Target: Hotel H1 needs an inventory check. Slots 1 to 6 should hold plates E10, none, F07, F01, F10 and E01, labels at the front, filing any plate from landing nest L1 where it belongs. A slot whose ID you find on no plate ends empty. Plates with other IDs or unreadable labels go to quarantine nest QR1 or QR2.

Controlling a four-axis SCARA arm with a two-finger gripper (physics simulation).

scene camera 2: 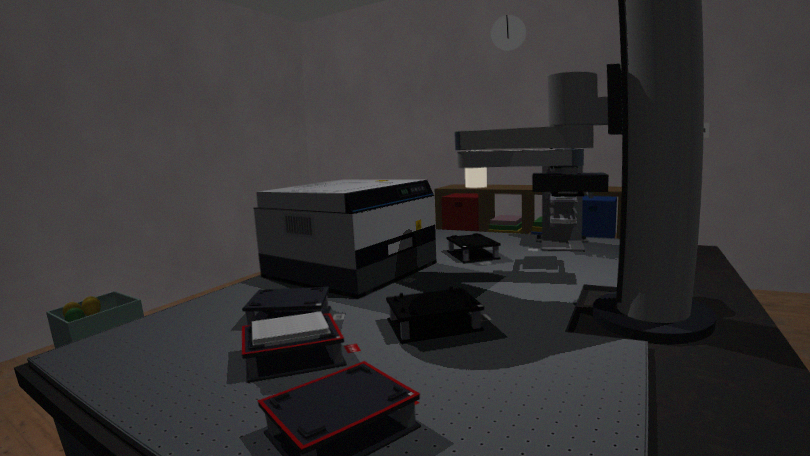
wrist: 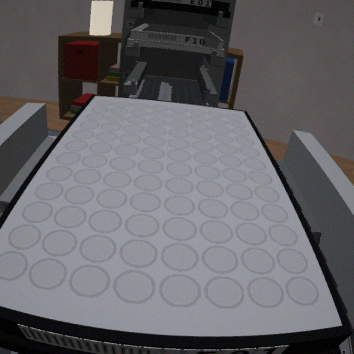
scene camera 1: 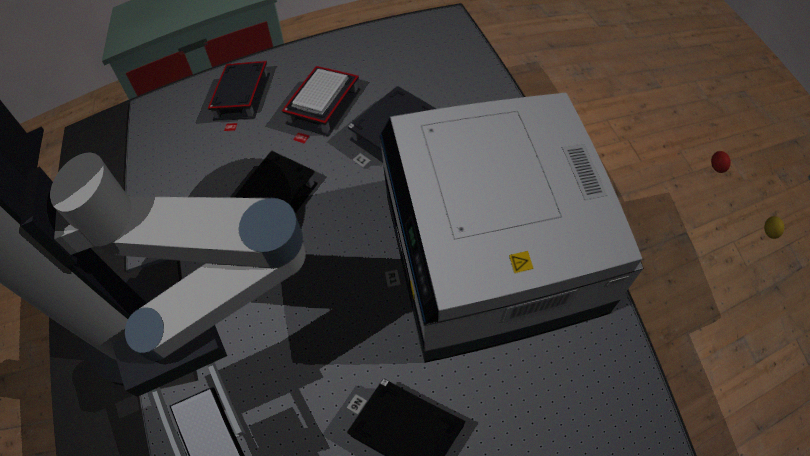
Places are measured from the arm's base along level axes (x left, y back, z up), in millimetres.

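Pixels of known places: gripper, between the fingertips: (wrist: 166,135) (scene camera 1: 210,446); arm's base, origin of its link: (scene camera 2: 652,318).
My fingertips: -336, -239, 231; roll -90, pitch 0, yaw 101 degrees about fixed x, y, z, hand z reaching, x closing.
Observation:
For each thing: its top centre in the pictures, then the offset to it from my fingertips, as dx, dy, dz. "spot": a spot on its surface instead.
- white-topped plate, centre of its top: (wrist: 164,160) (scene camera 1: 204,432) (scene camera 2: 566,188) +24, +5, +2
- plate labelled E01, a spot on its surface: (wrist: 200,3) spot: -154, -12, +57
- F10, centre of its top: (wrist: 176,28) -212, -41, +27
- Landing nest L1, centre of its top: (scene camera 1: 393,116) (scene camera 2: 287,295) +633, -466, -165
- red-rimmed quarantine nest, centre of its top: (scene camera 2: 289,329) (scene camera 1: 320,91) +772, -329, -163
- white plate, centre of its top: (scene camera 2: 288,324) (scene camera 1: 319,88) +772, -329, -154
- large white device, centre of its top: (scene camera 1: 515,183) (scene camera 2: 343,185) +268, -571, +32
- label R1, a spot on its surface: (scene camera 1: 392,278) spot: +290, -359, -218
My gripper (scene camera 1: 195,416) (wrist: 166,135) is shut on a white-topped plate (scene camera 1: 205,424) (wrist: 160,200), held level. Its front label is mostly cut off and I cannot read it surely. The plate hotel (wrist: 126,55) (scene camera 2: 546,229) stands beyond it. In the wrist view, a plate labelled E01 (wrist: 200,3) sits high in it, F10 (wrist: 192,41) sits below, and an open slot with rails shows under that. Lower slots are hidden. Landing nest L1 (scene camera 1: 391,113) (scene camera 2: 286,297) is empty. One red-rimmed quarantine nest (scene camera 1: 306,117) bears a white plate (scene camera 1: 321,90) (scene camera 2: 290,328); the other (scene camera 1: 238,84) (scene camera 2: 340,405) is empty.
A large white device (scene camera 1: 493,186) (scene camera 2: 391,226) stands mid-table, with label R1 (scene camera 1: 392,278) before it. A black nest (scene camera 1: 405,422) (scene camera 2: 473,241) labelled N6 and another black nest (scene camera 1: 277,178) (scene camera 2: 436,303) stand nearby. The arm's column (scene camera 2: 660,169) rises at the table's side.

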